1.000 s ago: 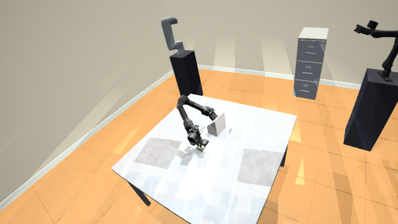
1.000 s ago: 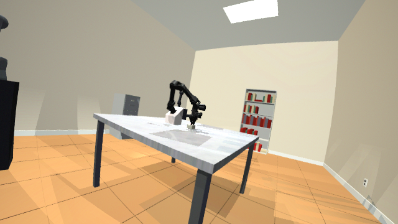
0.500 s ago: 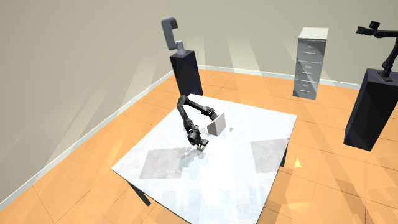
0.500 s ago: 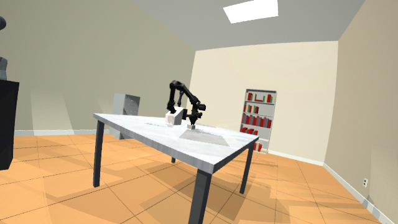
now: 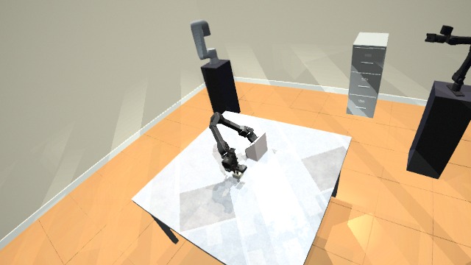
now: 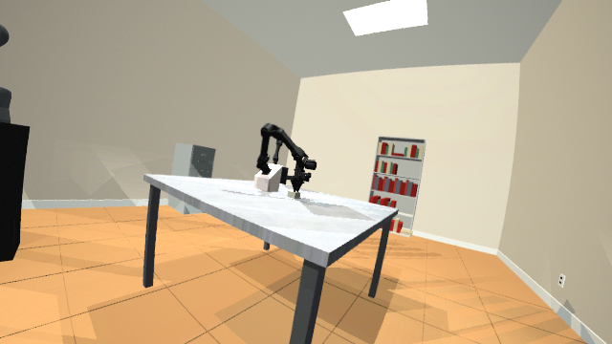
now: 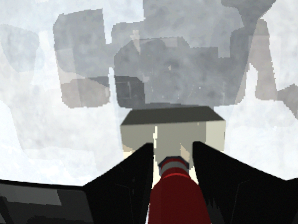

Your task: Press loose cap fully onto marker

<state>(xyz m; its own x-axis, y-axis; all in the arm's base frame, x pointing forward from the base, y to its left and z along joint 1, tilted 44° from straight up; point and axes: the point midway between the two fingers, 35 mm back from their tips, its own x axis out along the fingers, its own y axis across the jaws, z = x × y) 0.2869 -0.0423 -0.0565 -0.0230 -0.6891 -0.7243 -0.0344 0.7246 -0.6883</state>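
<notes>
Now: gripper tip 50 mm below the red marker cap and 10 mm past it. Round my gripper tip: holder block (20 mm below, 10 mm behind).
</notes>
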